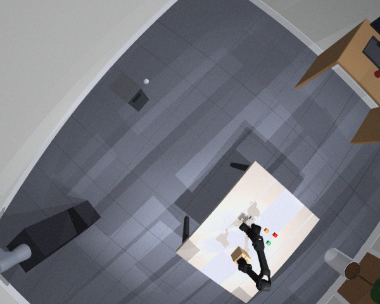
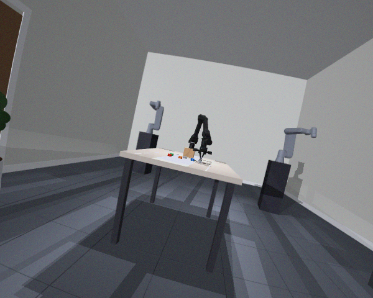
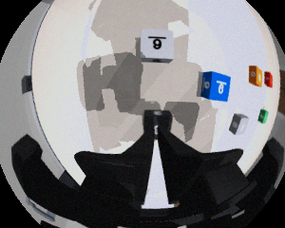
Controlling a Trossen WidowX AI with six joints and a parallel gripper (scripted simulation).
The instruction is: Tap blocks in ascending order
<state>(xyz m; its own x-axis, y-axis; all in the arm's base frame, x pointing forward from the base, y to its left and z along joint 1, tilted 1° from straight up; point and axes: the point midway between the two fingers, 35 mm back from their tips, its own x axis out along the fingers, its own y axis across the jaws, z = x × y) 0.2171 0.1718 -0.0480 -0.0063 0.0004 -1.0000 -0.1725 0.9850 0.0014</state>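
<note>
Right now the black block is 10 mm below my gripper tip. From my gripper tip the other things lie so: blue block: 70 mm to the right, 60 mm ahead, 10 mm below; grey block: 150 mm to the right, 30 mm ahead, 10 mm below; white block: 90 mm ahead, 20 mm to the left, 10 mm below.
</note>
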